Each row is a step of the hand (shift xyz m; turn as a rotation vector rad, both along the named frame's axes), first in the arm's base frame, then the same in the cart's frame.
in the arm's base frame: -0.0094 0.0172 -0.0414 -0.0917 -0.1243 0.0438
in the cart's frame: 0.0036 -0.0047 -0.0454 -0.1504 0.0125 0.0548
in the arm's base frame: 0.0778 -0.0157 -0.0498 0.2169 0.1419 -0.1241
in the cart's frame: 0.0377 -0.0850 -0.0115 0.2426 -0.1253 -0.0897
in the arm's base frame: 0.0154 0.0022 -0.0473 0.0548 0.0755 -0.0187
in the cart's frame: 0.0089 -0.0325 -0.0367 0.0913 -0.0031 -0.0267
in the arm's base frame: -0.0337 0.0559 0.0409 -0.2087 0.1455 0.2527
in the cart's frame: 0.0210 0.0740 0.0031 -0.0173 0.3454 0.0946
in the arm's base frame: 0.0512 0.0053 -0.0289 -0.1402 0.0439 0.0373
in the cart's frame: 0.0365 -0.0452 -0.0101 -0.0599 0.1359 -0.0306
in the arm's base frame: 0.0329 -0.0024 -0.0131 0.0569 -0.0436 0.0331
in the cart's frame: 0.0196 -0.0296 0.0004 0.0085 -0.0456 0.0639
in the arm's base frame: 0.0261 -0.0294 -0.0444 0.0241 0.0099 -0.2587
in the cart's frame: -0.0069 -0.0559 -0.0187 0.0066 -0.1392 -0.2195
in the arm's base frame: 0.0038 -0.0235 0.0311 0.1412 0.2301 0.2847
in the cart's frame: -0.0127 -0.0002 0.0371 0.2830 0.1778 0.2055
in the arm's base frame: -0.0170 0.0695 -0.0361 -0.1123 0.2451 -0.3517
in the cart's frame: 0.0373 0.0323 -0.0632 0.0815 0.0368 -0.4340
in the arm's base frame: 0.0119 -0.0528 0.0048 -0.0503 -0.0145 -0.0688
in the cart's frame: -0.0305 -0.0351 0.0281 -0.0491 -0.0092 -0.0706
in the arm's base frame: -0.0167 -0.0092 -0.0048 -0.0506 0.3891 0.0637
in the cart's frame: -0.0183 0.0035 -0.0062 0.2561 0.2838 -0.1091
